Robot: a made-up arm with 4 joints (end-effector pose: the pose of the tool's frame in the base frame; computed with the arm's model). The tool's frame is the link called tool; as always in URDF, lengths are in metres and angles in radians.
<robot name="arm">
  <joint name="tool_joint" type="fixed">
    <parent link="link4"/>
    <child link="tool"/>
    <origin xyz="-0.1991 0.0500 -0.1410" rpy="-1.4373 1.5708 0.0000"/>
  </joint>
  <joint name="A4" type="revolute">
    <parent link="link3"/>
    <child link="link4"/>
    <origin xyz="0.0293 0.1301 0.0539" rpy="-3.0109 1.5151 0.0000"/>
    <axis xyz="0 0 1"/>
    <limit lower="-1.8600" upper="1.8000" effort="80" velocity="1.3"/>
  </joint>
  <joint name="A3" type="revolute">
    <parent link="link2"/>
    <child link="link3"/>
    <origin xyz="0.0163 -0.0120 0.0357" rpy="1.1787 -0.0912 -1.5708"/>
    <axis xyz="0 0 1"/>
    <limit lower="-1.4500" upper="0.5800" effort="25" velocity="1.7"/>
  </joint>
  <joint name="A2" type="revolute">
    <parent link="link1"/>
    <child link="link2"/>
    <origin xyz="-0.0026 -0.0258 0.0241" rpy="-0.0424 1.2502 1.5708"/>
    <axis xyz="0 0 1"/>
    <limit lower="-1.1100" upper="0.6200" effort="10" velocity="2"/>
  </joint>
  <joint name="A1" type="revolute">
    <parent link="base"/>
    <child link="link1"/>
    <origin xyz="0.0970 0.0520 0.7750" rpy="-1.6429 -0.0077 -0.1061"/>
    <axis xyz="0 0 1"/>
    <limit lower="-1.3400" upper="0.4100" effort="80" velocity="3"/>
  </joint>
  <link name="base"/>
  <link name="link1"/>
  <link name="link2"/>
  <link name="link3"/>
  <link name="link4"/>
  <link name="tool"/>
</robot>
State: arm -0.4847 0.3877 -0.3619 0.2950
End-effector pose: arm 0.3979 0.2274 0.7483 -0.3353 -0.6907 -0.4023
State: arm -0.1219 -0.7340 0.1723 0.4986
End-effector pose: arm 0.1277 0.3428 0.5351 -0.5743 -0.2981 0.6467
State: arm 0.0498 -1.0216 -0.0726 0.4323
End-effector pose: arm 0.0466 0.3766 0.5926 -0.3249 -0.4878 0.9145
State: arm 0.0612 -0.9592 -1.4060 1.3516
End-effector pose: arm 0.1906 0.4373 0.8898 -0.3741 -1.7577 -0.2185
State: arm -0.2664 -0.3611 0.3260 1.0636
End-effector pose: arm 0.2300 0.2378 0.4460 -1.1573 -0.1900 0.2686
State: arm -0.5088 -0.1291 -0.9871 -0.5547
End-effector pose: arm 0.1011 0.3009 0.8657 0.3469 -1.3691 0.7278
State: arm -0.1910 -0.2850 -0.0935 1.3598
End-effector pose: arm 0.3386 0.2206 0.4928 -1.3706 -0.5021 0.0196
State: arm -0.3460 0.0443 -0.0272 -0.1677
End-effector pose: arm 0.2898 0.2965 0.7345 0.1335 -0.3599 0.0163
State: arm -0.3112 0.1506 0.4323 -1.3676
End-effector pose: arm 0.2791 0.0892 0.8042 1.4066 0.0053 -0.2554
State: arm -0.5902 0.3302 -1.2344 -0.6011
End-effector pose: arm 0.1373 0.2672 0.9020 0.1839 -1.6546 0.4024
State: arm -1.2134 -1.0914 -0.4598 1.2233
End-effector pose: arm 0.2983 0.4176 0.7318 -1.2512 -2.3660 0.1311
